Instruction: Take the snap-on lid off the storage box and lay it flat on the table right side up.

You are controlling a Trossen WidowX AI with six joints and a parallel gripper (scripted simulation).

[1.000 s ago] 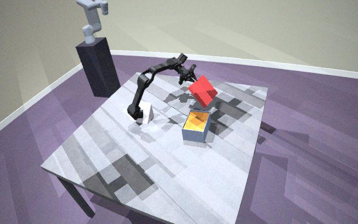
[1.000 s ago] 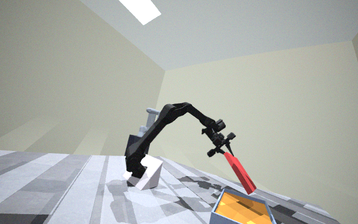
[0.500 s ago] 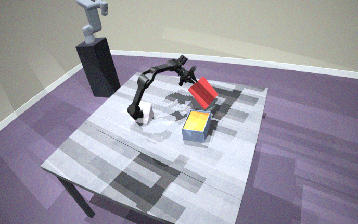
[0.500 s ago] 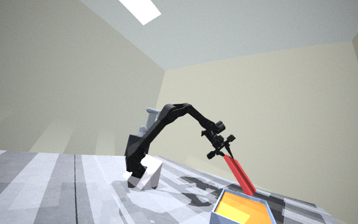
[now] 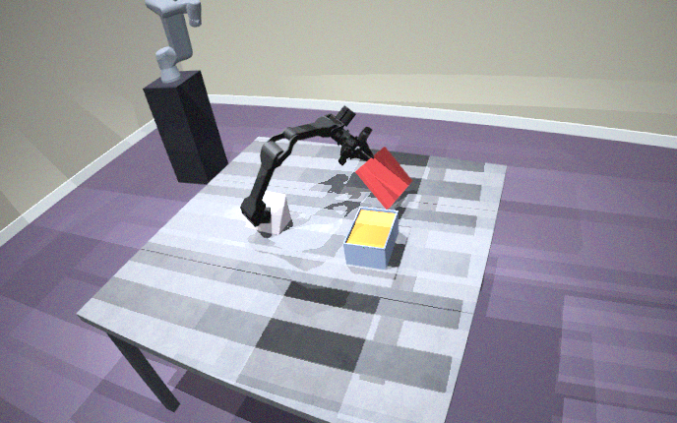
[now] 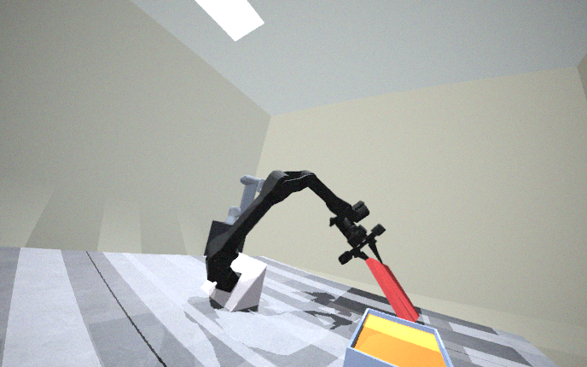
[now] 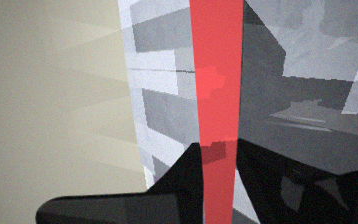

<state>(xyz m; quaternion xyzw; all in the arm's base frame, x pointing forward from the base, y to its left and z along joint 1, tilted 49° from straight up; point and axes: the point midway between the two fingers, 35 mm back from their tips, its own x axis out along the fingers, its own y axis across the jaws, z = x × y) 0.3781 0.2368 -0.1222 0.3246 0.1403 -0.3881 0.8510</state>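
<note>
My gripper tip is 60 mm short of the red lid, 60 mm above it and 20 mm to the left of it. Also, from my gripper tip: pale blue storage box (300 mm to the right, 130 mm below, 70 mm ahead).
</note>
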